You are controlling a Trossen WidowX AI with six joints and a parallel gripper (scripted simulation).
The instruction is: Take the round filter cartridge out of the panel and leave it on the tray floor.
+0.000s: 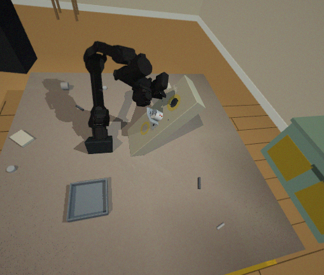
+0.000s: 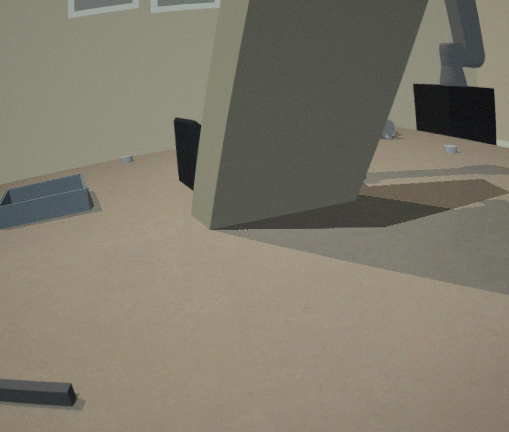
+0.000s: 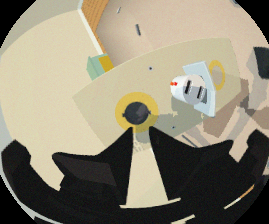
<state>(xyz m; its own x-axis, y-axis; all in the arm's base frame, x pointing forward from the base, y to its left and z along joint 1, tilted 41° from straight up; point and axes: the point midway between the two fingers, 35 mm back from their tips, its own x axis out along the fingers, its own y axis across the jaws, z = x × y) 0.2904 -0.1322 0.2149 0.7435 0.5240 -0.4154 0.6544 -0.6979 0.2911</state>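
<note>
My gripper tip is 100 mm above the round filter cartridge, 20 mm past it and 10 mm to the left of it. Also, from my gripper tip: grey tray: 330 mm to the right, 310 mm below, 300 mm behind.
</note>
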